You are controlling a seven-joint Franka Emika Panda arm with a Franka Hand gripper.
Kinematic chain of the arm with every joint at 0, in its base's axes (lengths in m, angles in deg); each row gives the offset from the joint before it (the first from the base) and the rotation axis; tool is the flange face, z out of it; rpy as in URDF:
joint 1: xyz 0 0 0.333 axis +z
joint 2: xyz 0 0 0 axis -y
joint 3: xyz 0 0 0.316 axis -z
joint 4: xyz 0.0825 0 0 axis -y
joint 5: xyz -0.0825 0 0.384 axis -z
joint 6: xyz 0 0 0 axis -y
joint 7: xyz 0.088 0 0 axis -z
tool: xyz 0 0 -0.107 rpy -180 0 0
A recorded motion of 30 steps. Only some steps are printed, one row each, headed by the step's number.
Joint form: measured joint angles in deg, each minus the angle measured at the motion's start. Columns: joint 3, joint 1, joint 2, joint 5, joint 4, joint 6, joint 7.
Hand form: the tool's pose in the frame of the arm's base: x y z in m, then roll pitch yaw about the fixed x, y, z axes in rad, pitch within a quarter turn. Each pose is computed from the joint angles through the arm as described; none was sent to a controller.
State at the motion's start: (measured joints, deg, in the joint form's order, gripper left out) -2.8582 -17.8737 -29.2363 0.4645 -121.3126 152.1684 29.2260
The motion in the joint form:
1: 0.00 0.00 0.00 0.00 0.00 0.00 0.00
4: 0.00 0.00 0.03 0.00 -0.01 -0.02 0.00
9: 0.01 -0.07 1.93 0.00 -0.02 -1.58 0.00
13: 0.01 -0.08 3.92 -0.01 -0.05 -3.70 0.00
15: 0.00 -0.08 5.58 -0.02 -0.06 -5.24 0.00
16: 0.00 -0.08 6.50 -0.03 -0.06 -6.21 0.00
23: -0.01 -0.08 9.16 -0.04 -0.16 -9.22 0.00
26: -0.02 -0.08 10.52 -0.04 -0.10 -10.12 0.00
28: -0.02 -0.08 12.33 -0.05 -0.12 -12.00 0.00
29: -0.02 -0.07 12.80 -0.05 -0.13 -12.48 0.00
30: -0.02 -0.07 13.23 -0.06 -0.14 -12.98 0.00
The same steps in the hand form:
1: 0.5585 -0.1493 0.1705 -3.1097 -0.0153 -0.7720
4: 0.5584 -0.1493 0.1707 -3.1097 -0.0153 -0.7720
9: 0.5603 -0.1508 0.1874 -3.1084 -0.0212 -0.7728
13: 0.5609 -0.1513 0.2039 -3.1113 -0.0195 -0.7724
15: 0.5615 -0.1515 0.2182 -3.1115 -0.0218 -0.7720
16: 0.5615 -0.1516 0.2260 -3.1126 -0.0214 -0.7718
23: 0.5599 -0.1512 0.2475 -3.1185 -0.0156 -0.7710
26: 0.5605 -0.1513 0.2602 -3.1151 -0.0241 -0.7707
28: 0.5591 -0.1510 0.2754 -3.1172 -0.0234 -0.7704
29: 0.5586 -0.1508 0.2793 -3.1178 -0.0233 -0.7701
30: 0.5581 -0.1507 0.2828 -3.1187 -0.0223 -0.7702

